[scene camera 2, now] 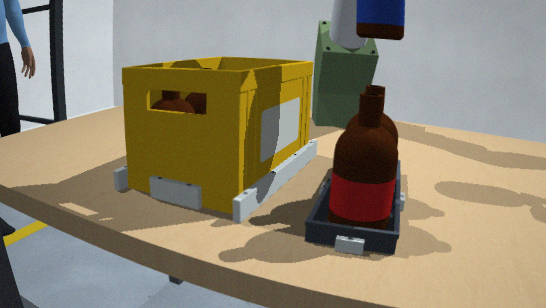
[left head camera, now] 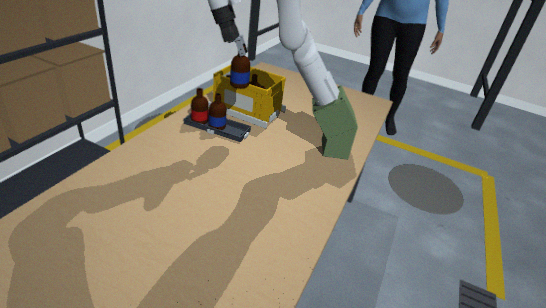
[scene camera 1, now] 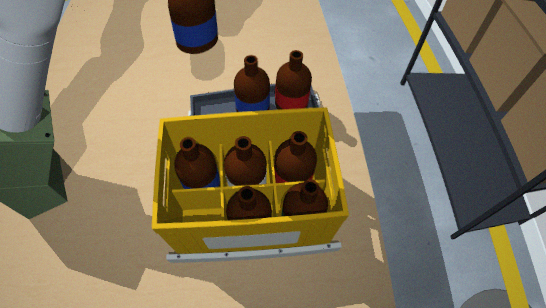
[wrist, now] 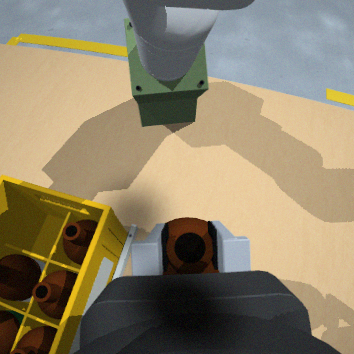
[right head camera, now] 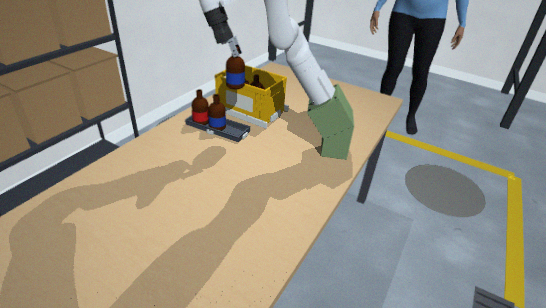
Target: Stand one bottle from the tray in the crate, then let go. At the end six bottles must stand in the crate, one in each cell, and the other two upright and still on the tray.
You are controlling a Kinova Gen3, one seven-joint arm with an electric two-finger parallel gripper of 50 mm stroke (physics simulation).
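Where they show: gripper, fingertip midpoint: [left head camera: 244, 54] [wrist: 188, 237] [right head camera: 238, 55]; arm's base, origin of the base link: [scene camera 2: 348, 36] [left head camera: 327, 98] [scene camera 1: 15, 112] [wrist: 166, 52] [right head camera: 323, 97].
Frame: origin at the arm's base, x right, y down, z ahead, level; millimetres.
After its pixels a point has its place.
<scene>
My gripper [left head camera: 242, 50] @(x -81, y -125, z 326 mm) [right head camera: 235, 51] @(x -81, y -125, z 326 mm) [wrist: 188, 237] @(x -81, y -125, z 326 mm) is shut on the neck of a brown bottle with a blue label [left head camera: 240, 72] @(x -118, y -66, z 320 mm) [right head camera: 235, 73] @(x -115, y -66, z 317 mm) [scene camera 1: 194, 26] @(x -47, y -61, z 338 mm) [scene camera 2: 380, 18] @(x -85, y -26, z 373 mm). It holds the bottle upright, high above the table. A blue-label bottle [left head camera: 218, 113] @(x -117, y 134, z 407 mm) [right head camera: 217, 114] @(x -114, y 137, z 406 mm) [scene camera 1: 252, 87] @(x -56, y 114, z 425 mm) and a red-label bottle [left head camera: 200, 108] @(x -113, y 139, z 494 mm) [right head camera: 200, 109] @(x -112, y 139, z 494 mm) [scene camera 1: 293, 82] @(x -56, y 115, z 506 mm) [scene camera 2: 364, 172] @(x -86, y 144, z 552 mm) stand upright on the dark tray [left head camera: 236, 131] @(x -77, y 222, z 340 mm) [scene camera 1: 212, 104] @(x -115, y 222, z 340 mm) [scene camera 2: 322, 233] @(x -50, y 213, z 567 mm). The yellow crate [left head camera: 260, 102] @(x 37, y 116, z 286 mm) [scene camera 1: 243, 120] @(x 53, y 66, z 394 mm) [scene camera 2: 175, 140] @(x 152, y 144, z 521 mm) [wrist: 107, 220] @(x 34, y 63, z 277 mm) holds several bottles; in scene camera 1 its near-left cell is empty.
The green arm base [left head camera: 340, 125] @(x -44, y 73, z -78 mm) [scene camera 1: 27, 165] @(x 68, y 66, z -2 mm) [scene camera 2: 345, 80] @(x 1, y 106, z 4 mm) [wrist: 167, 100] @(x 4, y 130, z -11 mm) stands on the table beside the crate. Pale strips [scene camera 1: 255, 252] [scene camera 2: 275, 182] lie along the crate's foot. A shelf rack [left head camera: 112, 75] [scene camera 1: 422, 45] with boxes stands past one table edge. A person [left head camera: 400, 40] stands behind.
</scene>
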